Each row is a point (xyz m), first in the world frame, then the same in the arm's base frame.
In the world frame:
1: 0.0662 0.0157 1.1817
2: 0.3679 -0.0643 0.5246
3: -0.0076 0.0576 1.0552
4: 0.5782 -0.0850 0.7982
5: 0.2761 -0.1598 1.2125
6: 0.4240 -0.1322 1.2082
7: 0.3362 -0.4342 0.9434
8: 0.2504 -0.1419 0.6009
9: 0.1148 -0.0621 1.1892
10: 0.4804 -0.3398 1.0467
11: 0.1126 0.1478 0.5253
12: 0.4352 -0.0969 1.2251
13: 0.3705 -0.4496 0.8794
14: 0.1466 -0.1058 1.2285
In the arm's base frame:
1: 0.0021 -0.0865 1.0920
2: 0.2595 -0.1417 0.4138
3: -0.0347 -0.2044 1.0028
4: 0.2842 0.1672 0.5672
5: 0.2151 0.0871 1.0744
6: 0.2247 0.2180 1.0007
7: 0.5365 -0.0240 0.8856
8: 0.2930 -0.2192 0.5499
9: 0.0869 -0.0512 1.0978
10: 0.4636 0.1632 0.8898
11: -0.0046 -0.3351 0.4686
12: 0.1908 0.2405 1.0016
13: 0.5700 -0.0261 0.8194
14: 0.1298 -0.0110 1.1295

